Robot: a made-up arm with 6 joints. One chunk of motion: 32 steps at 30 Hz.
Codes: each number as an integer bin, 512 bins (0 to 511) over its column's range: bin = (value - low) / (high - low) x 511, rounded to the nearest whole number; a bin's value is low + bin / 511 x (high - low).
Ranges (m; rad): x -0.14..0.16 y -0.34..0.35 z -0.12..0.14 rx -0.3..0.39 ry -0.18..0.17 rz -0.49..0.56
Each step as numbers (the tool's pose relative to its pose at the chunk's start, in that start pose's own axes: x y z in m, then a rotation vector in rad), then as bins.
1 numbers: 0.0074 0.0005 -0.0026 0.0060 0.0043 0.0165
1 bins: 251 252 231 227 269 246
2 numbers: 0.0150 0.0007 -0.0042 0.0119 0.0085 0.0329
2 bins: 264 252 228 231 275 254
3 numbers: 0.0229 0.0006 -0.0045 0.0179 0.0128 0.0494
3 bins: 277 252 227 235 281 263
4 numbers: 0.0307 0.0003 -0.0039 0.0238 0.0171 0.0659
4 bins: 291 252 228 240 288 271
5 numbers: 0.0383 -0.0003 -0.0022 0.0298 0.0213 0.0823
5 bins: 304 252 232 244 294 279
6 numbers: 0.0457 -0.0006 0.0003 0.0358 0.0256 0.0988
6 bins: 316 251 236 249 300 287
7 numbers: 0.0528 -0.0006 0.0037 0.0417 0.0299 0.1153
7 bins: 328 251 243 253 306 295
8 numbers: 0.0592 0.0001 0.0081 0.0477 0.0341 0.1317
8 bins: 339 252 252 257 313 303
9 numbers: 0.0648 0.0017 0.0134 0.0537 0.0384 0.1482
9 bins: 349 253 262 262 319 311
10 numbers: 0.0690 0.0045 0.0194 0.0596 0.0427 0.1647
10 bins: 356 255 274 266 325 319
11 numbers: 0.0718 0.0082 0.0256 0.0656 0.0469 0.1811
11 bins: 361 258 286 271 331 327
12 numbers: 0.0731 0.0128 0.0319 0.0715 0.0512 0.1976
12 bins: 363 261 299 275 338 335
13 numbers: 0.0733 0.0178 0.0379 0.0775 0.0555 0.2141
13 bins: 363 265 310 280 344 343
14 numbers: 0.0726 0.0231 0.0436 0.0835 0.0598 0.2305
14 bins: 362 269 322 284 350 351
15 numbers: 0.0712 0.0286 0.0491 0.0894 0.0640 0.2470
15 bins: 360 273 332 288 356 359
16 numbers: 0.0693 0.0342 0.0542 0.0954 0.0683 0.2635
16 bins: 357 277 342 293 363 367
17 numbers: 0.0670 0.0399 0.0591 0.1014 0.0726 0.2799
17 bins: 353 281 352 297 369 375
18 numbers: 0.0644 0.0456 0.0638 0.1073 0.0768 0.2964
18 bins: 348 286 361 302 375 383
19 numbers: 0.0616 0.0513 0.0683 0.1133 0.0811 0.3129
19 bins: 343 290 370 306 381 391
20 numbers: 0.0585 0.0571 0.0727 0.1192 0.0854 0.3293
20 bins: 338 294 379 310 387 399
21 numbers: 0.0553 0.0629 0.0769 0.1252 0.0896 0.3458
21 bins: 333 298 387 315 394 407
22 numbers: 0.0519 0.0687 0.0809 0.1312 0.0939 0.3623
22 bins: 327 303 395 319 400 415
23 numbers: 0.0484 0.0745 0.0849 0.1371 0.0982 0.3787
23 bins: 321 307 403 324 406 423
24 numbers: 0.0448 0.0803 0.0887 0.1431 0.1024 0.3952
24 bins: 315 311 410 328 412 431
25 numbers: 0.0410 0.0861 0.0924 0.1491 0.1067 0.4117
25 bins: 308 316 417 333 419 439
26 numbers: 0.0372 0.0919 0.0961 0.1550 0.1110 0.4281
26 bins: 302 320 425 337 425 447
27 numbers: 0.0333 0.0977 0.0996 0.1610 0.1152 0.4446
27 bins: 295 324 432 341 431 455
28 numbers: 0.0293 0.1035 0.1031 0.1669 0.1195 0.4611
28 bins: 288 328 438 346 437 463
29 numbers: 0.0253 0.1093 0.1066 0.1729 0.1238 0.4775
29 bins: 282 333 445 350 444 471
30 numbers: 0.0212 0.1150 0.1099 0.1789 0.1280 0.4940
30 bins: 275 337 452 355 450 479
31 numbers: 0.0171 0.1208 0.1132 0.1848 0.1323 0.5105
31 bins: 268 341 458 359 456 487
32 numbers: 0.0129 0.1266 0.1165 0.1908 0.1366 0.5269
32 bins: 260 346 465 363 462 495
